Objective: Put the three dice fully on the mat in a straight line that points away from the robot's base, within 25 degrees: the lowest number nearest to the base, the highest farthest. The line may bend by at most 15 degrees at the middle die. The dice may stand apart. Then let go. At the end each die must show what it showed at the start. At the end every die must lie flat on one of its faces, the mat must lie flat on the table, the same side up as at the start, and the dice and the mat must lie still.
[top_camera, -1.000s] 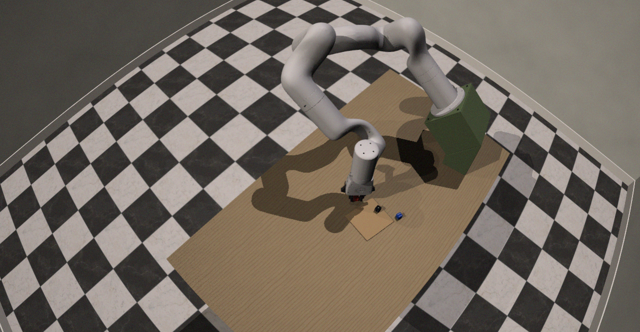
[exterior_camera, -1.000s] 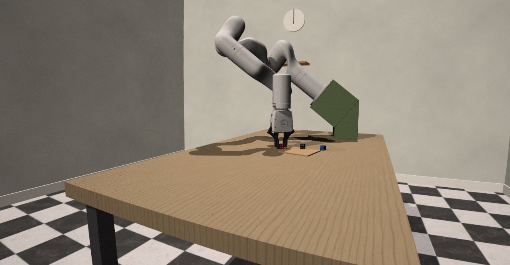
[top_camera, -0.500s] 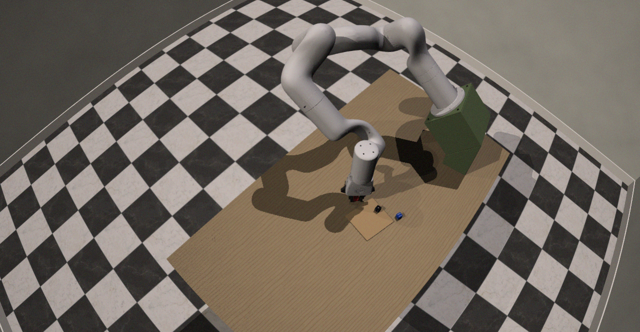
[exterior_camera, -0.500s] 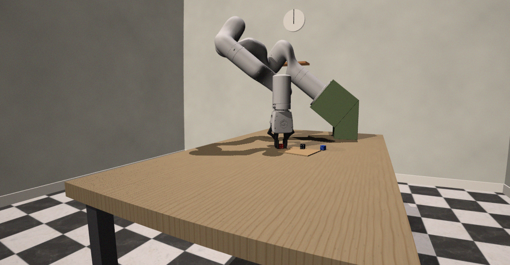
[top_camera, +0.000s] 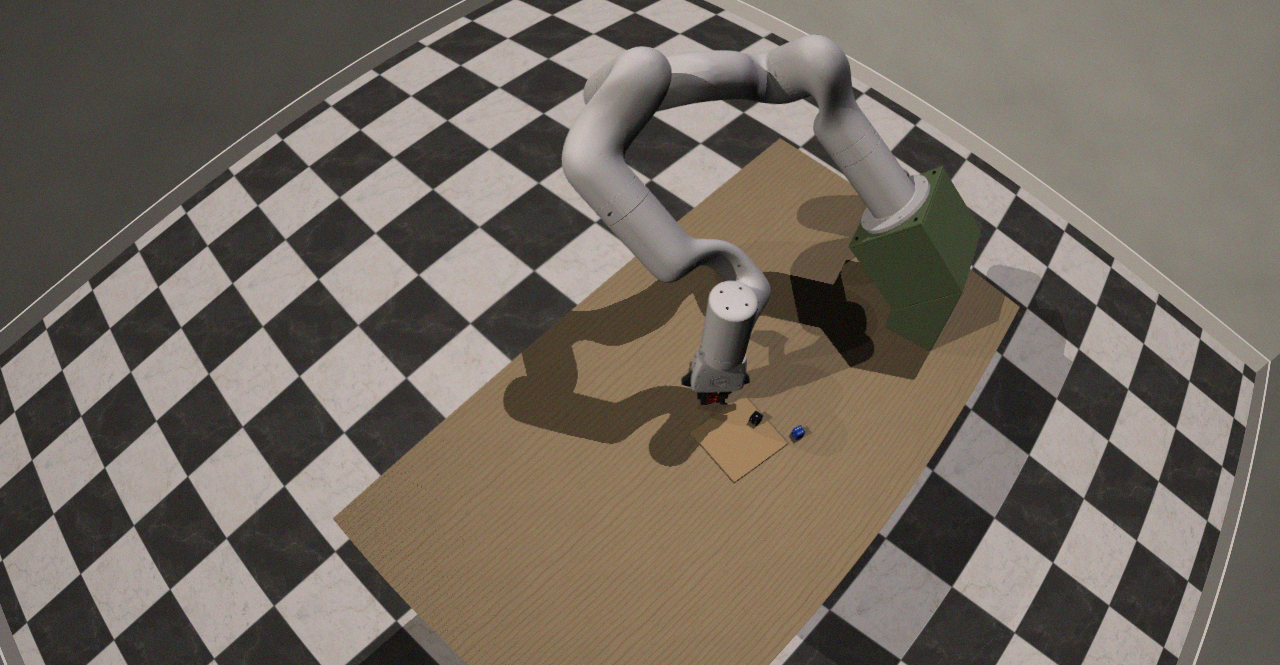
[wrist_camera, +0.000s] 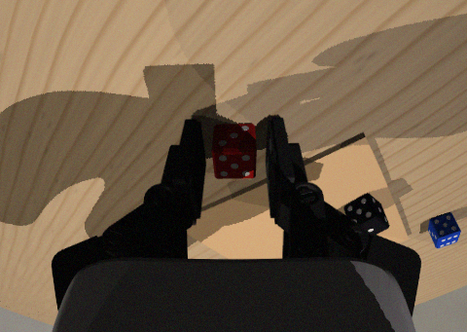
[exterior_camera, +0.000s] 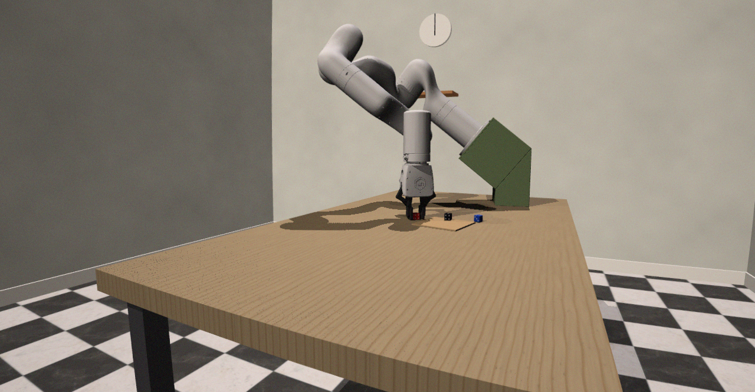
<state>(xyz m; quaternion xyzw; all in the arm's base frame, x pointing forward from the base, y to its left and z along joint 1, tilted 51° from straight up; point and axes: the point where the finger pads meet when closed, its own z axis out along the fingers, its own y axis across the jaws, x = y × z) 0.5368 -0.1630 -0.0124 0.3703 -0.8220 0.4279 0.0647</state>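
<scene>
Right now my hand is 1 cm above the red die. The rest, counted from my hand: tan mat: 3 cm ahead, 10 cm to the left, 2 cm below; black die: 2 cm behind, 10 cm to the left, 1 cm below; blue die: 5 cm behind, 19 cm to the left, 1 cm below.
</scene>
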